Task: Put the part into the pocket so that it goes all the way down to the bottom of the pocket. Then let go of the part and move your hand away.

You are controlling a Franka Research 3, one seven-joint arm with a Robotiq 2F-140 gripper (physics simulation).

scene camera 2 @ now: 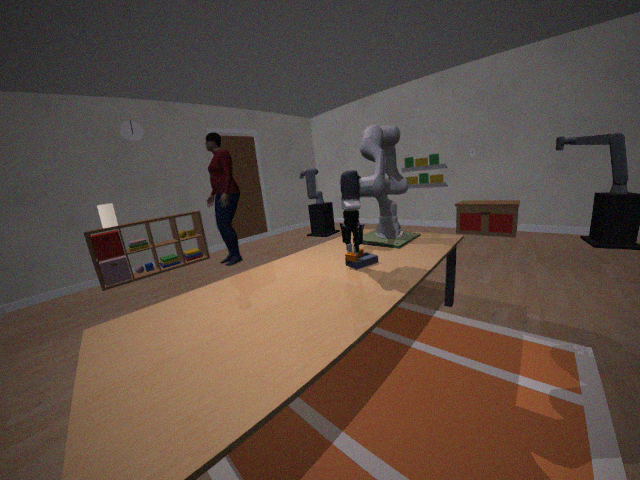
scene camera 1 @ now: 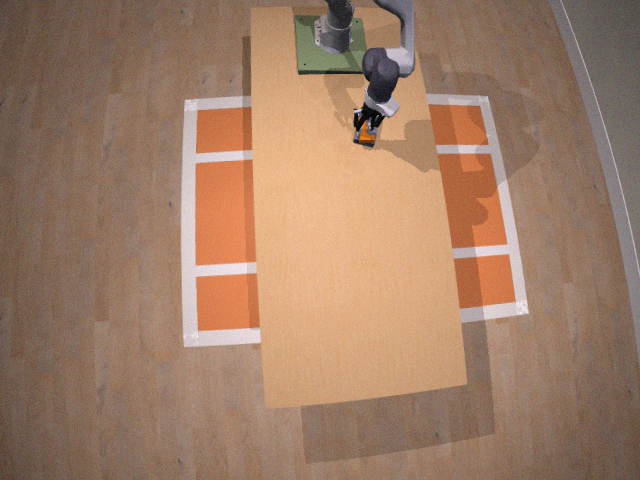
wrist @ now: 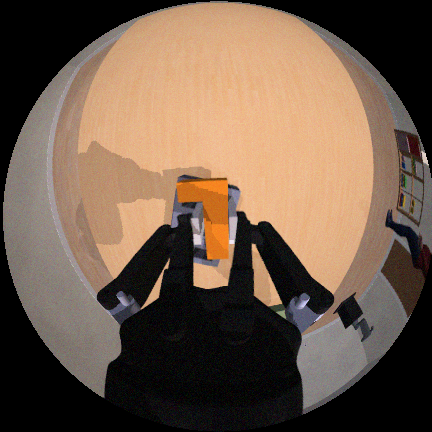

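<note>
The part is an orange L-shaped block. It lies over a blue-grey block with the pocket on the table. In the wrist view the part is turned a little against the block, and its top stands above the block's rim. A dark stretch of the pocket shows left of the part's long leg. My gripper is shut on the part's long leg, one pad on each side. How deep the part sits is hidden.
The wooden table carries the green base plate of the arm, behind the block. A person stands beyond the table near a low shelf unit.
</note>
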